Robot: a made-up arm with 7 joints.
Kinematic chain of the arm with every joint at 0, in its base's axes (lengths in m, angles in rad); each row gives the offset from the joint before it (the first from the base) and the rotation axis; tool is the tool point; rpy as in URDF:
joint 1: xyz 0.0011 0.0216 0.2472 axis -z
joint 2: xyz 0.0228 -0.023 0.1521 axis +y
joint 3: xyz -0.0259 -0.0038 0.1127 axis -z
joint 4: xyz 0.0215 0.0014 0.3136 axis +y
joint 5: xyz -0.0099 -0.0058 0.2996 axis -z
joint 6: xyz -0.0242 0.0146 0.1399 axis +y
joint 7: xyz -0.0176 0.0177 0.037 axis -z
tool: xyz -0.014 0.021 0.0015 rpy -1.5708 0 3.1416
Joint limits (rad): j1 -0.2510..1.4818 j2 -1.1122..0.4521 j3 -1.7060..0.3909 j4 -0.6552..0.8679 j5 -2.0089..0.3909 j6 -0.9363..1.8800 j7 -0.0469..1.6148
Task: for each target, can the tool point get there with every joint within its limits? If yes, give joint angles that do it. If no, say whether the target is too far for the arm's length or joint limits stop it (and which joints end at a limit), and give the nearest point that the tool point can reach.
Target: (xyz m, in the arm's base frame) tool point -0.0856 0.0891 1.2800
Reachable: yes | joints 1.2088 0.0984 -0.4657 -0.3915 0.0077 1.0838 0.3133
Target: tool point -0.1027 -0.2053 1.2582
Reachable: yes | joints 1.0006 0.1783 -1.2601 -0.2672 -1.3101 -0.0638 0.2502
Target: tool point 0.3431 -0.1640 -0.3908
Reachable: no: joint limits stop it (at a limit: joint 2, joint 4, joint 5, joint 6) | nearest point 0.5592 -0.2813 0.8676 | short by 1.282 m
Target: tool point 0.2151 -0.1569 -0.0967
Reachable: no: joint limits stop it (at a limit: joint 2, joint 4, joint 5, joint 6) | nearest point 0.4822 -0.3797 0.8699 | short by 1.027 m
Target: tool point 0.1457 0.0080 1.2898
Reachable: yes | joints 0.3108 0.0944 -0.2401 0.1929 -0.5264 0.7616 1.0052
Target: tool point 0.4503 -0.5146 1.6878
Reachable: no: too far | nearest point 0.2861 -0.3186 1.2197 | short by 0.533 m
